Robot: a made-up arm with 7 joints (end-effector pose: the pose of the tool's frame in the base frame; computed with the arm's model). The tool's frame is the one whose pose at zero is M. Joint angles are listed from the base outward.
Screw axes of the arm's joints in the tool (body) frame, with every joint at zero. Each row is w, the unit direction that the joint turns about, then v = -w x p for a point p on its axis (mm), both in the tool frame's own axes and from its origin. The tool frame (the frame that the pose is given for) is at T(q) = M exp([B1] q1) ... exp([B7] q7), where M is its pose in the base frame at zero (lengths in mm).
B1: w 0 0 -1 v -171 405 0
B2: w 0 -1 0 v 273 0 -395
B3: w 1 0 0 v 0 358 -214
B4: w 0 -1 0 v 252 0 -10
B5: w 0 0 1 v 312 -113 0
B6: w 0 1 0 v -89 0 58
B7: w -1 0 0 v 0 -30 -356
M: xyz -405 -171 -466 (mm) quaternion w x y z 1 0 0 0
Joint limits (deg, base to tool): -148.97..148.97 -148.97..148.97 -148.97..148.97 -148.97..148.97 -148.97..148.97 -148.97..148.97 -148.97..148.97
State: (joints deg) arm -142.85 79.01 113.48 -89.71 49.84 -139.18 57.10
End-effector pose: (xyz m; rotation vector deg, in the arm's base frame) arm -0.1294 -0.8317 -0.4225 86.22 123.88 95.67
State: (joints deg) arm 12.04 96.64 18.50 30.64 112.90 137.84 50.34
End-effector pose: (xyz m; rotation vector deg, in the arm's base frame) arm -0.4257 0.0754 -0.1569 -126.37 36.39 -74.68
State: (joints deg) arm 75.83 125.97 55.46 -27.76 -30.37 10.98 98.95
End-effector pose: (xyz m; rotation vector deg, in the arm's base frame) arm 0.3477 -0.9530 -0.7281 -98.55 -32.72 -84.36
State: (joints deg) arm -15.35 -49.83 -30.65 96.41 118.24 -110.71 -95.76
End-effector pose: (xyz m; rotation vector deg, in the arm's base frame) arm 0.2421 0.6435 0.3639 -44.05 -65.34 -96.44
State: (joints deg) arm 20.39 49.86 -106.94 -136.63 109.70 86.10 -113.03
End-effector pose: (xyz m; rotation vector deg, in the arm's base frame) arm -0.6340 -0.4740 -1.1457 -121.84 -75.18 91.60
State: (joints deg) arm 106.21 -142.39 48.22 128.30 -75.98 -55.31 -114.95
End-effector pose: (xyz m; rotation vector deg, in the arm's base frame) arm 0.7069 0.0230 -0.1112 -71.08 -58.38 -88.54
